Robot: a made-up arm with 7 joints. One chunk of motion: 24 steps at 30 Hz.
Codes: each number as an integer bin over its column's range. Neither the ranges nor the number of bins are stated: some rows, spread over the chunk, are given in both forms.
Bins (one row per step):
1: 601 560 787 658 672 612
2: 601 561 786 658 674 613
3: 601 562 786 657 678 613
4: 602 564 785 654 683 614
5: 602 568 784 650 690 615
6: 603 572 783 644 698 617
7: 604 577 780 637 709 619
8: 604 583 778 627 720 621
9: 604 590 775 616 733 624
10: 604 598 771 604 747 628
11: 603 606 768 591 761 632
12: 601 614 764 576 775 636
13: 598 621 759 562 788 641
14: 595 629 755 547 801 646
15: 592 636 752 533 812 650
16: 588 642 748 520 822 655
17: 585 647 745 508 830 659
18: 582 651 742 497 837 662
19: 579 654 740 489 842 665
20: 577 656 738 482 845 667
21: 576 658 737 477 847 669
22: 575 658 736 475 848 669
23: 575 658 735 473 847 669
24: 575 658 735 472 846 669
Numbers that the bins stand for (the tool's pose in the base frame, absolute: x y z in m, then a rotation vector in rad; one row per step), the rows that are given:
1: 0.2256 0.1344 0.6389 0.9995 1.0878 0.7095
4: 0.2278 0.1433 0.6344 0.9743 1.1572 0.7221
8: 0.2322 0.1856 0.6189 0.8041 1.3905 0.7662
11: 0.2300 0.2367 0.5967 0.5770 1.6491 0.8356
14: 0.2122 0.2878 0.5678 0.2995 1.9014 0.9239
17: 0.1900 0.3278 0.5456 0.0536 2.0842 1.0059
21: 0.1700 0.3522 0.5278 -0.1419 2.1914 1.0689
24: 0.1678 0.3522 0.5233 -0.1734 2.1851 1.0689
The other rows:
2: 0.2256 0.1367 0.6367 0.9995 1.1005 0.7158
3: 0.2256 0.1389 0.6367 0.9932 1.1257 0.7158
5: 0.2278 0.1522 0.6322 0.9491 1.2014 0.7284
6: 0.2300 0.1611 0.6300 0.9113 1.2518 0.7410
7: 0.2322 0.1722 0.6233 0.8671 1.3212 0.7536
9: 0.2322 0.2011 0.6122 0.7347 1.4725 0.7851
10: 0.2322 0.2189 0.6033 0.6590 1.5608 0.8104
12: 0.2256 0.2544 0.5878 0.4824 1.7374 0.8608
13: 0.2189 0.2700 0.5767 0.3941 1.8194 0.8923
15: 0.2056 0.3033 0.5611 0.2113 1.9707 0.9491
16: 0.1967 0.3167 0.5522 0.1293 2.0338 0.9806
18: 0.1833 0.3367 0.5389 -0.0158 2.1284 1.0248
19: 0.1767 0.3433 0.5344 -0.0662 2.1599 1.0437
20: 0.1722 0.3478 0.5300 -0.1104 2.1788 1.0563
22: 0.1678 0.3522 0.5256 -0.1545 2.1977 1.0689
23: 0.1678 0.3522 0.5233 -0.1671 2.1914 1.0689

